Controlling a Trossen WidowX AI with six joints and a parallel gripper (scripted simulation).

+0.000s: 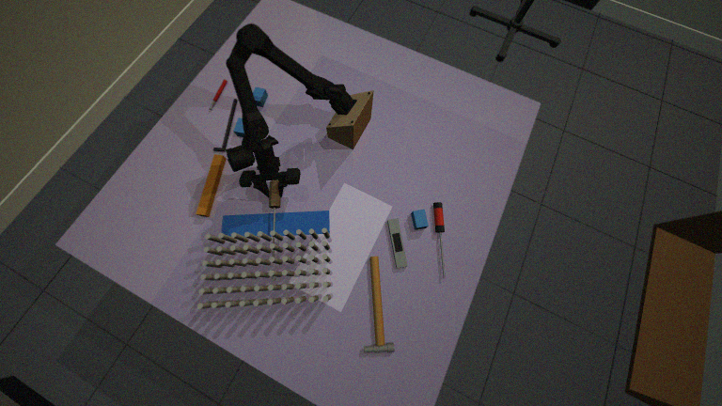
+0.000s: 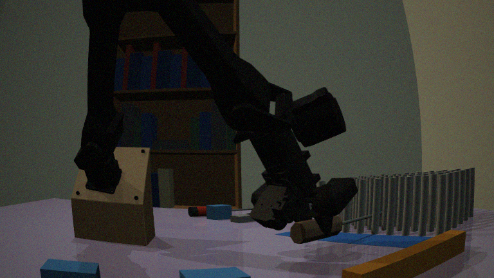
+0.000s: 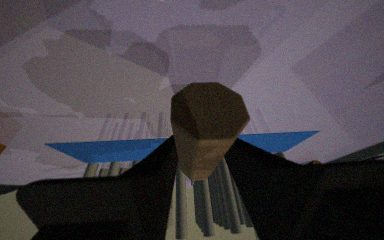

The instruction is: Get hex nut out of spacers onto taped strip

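Right now my gripper tip is 7 cm short of the blue taped strip, 5 cm to the right of it and 3 cm above it. From my gripper tip the other things lie so: orange bar 22 cm to the right, 9 cm ahead, 1 cm below; wooden-handled awl 8 cm ahead, 6 cm to the left; grey block 43 cm to the left, 10 cm behind, 1 cm below.
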